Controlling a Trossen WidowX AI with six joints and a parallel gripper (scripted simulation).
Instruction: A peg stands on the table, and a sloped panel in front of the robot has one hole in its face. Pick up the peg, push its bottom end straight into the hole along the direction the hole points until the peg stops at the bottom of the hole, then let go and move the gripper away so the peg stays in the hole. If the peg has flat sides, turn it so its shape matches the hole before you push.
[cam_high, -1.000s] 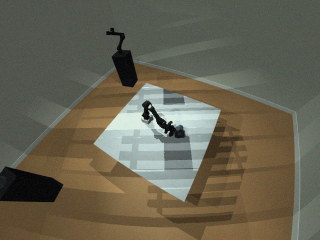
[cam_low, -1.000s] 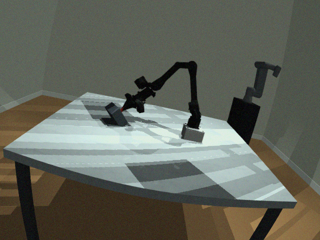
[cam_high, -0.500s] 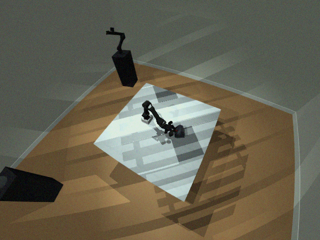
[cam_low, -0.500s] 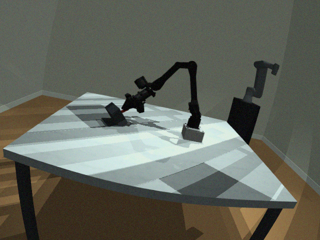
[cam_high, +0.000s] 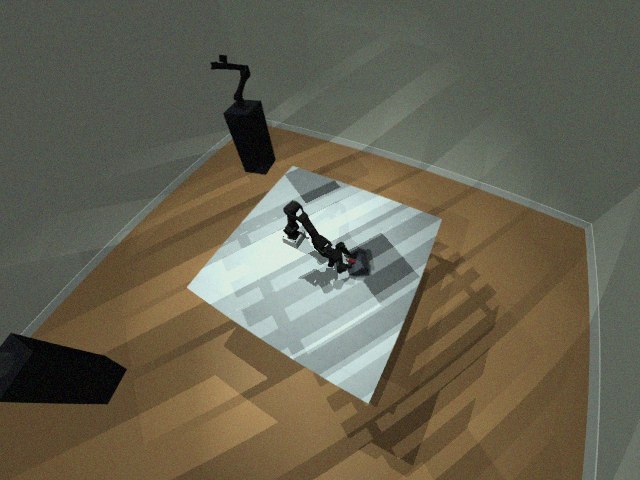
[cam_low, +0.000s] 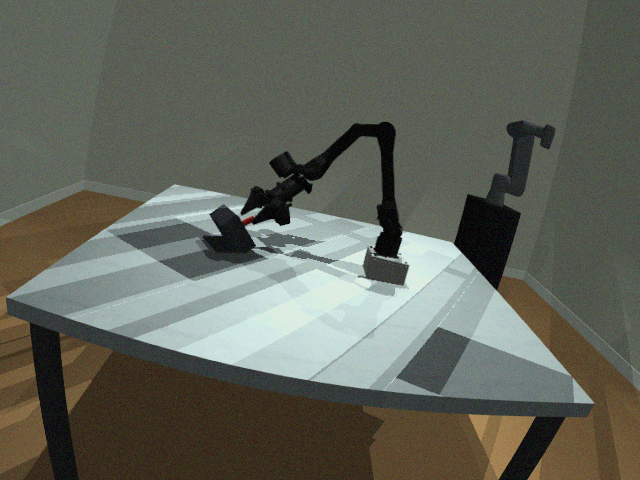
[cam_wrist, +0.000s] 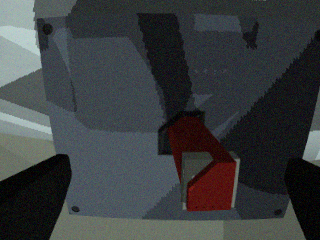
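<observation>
Now: the red square-sided peg 10 mm behind my gripper tip. The rest, counted from my gripper tip: grey sloped panel 40 mm below, 40 mm ahead, 20 mm to the left.
</observation>
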